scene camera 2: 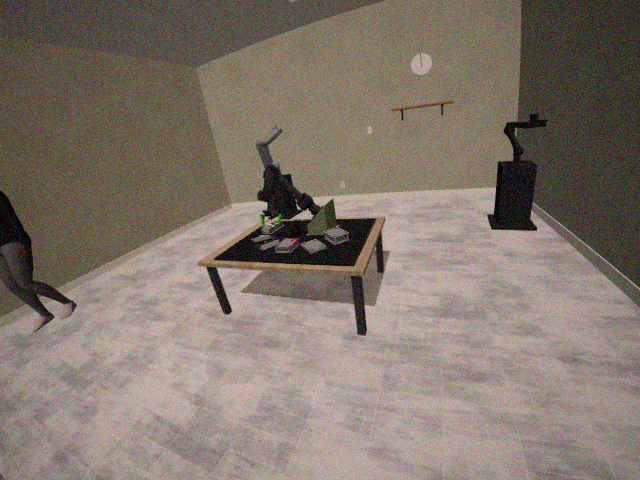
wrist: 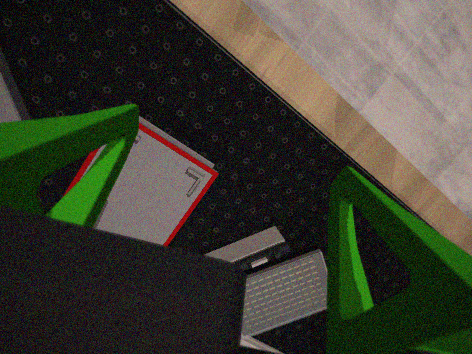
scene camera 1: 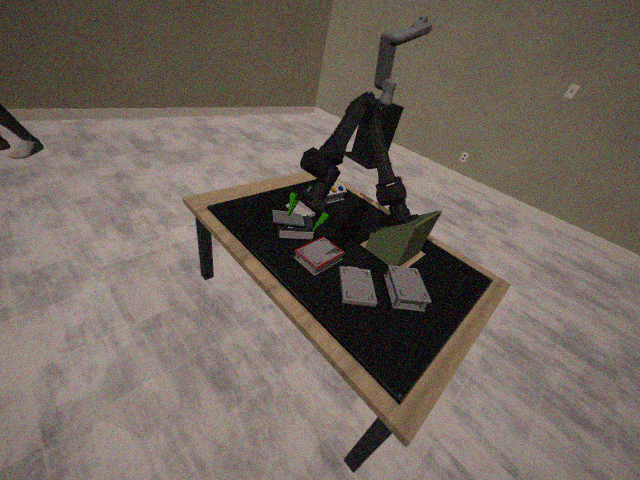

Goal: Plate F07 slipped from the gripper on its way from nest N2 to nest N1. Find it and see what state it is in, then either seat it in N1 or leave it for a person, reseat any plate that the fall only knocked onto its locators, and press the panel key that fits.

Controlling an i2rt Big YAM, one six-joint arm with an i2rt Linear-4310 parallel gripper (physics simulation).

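Places are measured from the arm's base along level axes (x left, y back, z up), in centimetres.
Pixels of known places: gripper, fingertip midpoint: [scene camera 2: 270, 226] [wrist: 242, 147] [scene camera 1: 300, 223]; arm's base, link origin: [scene camera 2: 318, 213] [scene camera 1: 402, 222].
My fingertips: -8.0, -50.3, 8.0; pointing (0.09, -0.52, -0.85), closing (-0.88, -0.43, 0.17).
Ahead of a thing's pixels: the offset from my fingertips to its top centre, as dx, dy, dz. "pt": to the spot under its first point.
My gripper [scene camera 1: 307, 211] [scene camera 2: 271, 220] [wrist: 242, 147] is open, with nothing between its green fingers, above the far-left part of the table. A grey plate with rows of wells {pt -19.6, +9.6, -13.1} [scene camera 1: 287, 218] [wrist: 286, 292] lies near the right finger in the wrist view, beside a grey block {pt -14.5, +11.0, -18.3} [scene camera 1: 295, 234] [wrist: 252, 245]; in scene camera 1 it looks raised or tilted. No label on it is readable. A red-bordered nest {-0.2, +12.9, -16.3} [scene camera 1: 319, 252] [scene camera 2: 286, 244] [wrist: 155, 195] is partly hidden by the left finger in the wrist view. Two grey nests {pt +19.3, +15.3, -18.9} [scene camera 1: 357, 285] {pt +30.5, +29.4, -15.3} [scene camera 1: 408, 285] stand beyond it. The panel {-36.5, +46.0, -12.5} [scene camera 1: 337, 193] is behind the gripper.
A green wedge [scene camera 1: 400, 241] [scene camera 2: 323, 219] stands near the arm's side of the table. A white piece {-31.7, +26.1, -19.5} [scene camera 1: 299, 208] lies by the plate. The table has a wooden rim {pt +23.7, -8.8, -22.2} [scene camera 1: 310, 330] [scene camera 2: 289, 266]. A person's legs [scene camera 2: 18, 268] show at left. Another arm stands on a pedestal [scene camera 2: 515, 193].
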